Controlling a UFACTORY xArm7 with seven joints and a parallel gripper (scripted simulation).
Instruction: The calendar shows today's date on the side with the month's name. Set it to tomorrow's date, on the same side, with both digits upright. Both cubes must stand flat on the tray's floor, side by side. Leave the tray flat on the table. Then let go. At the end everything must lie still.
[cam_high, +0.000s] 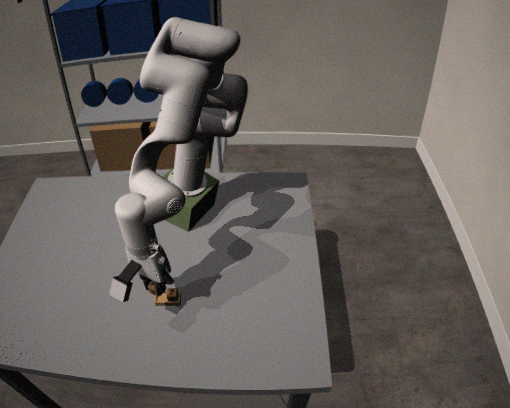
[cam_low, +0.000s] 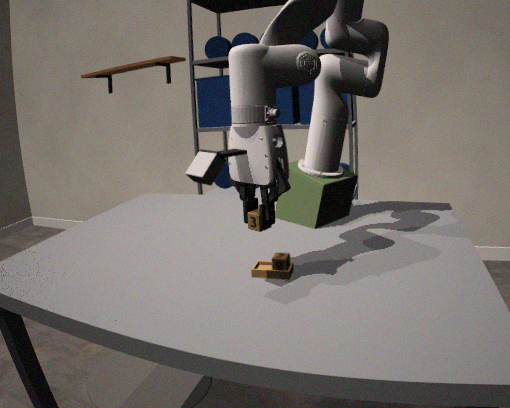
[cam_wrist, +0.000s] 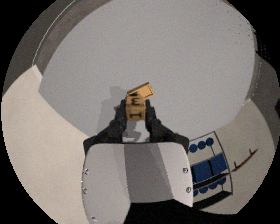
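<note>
My hand is 130 mm above the wooden calendar tray, 50 mm past it and 10 mm to the right of it. Round my hand: cube: 10 mm below.
</note>
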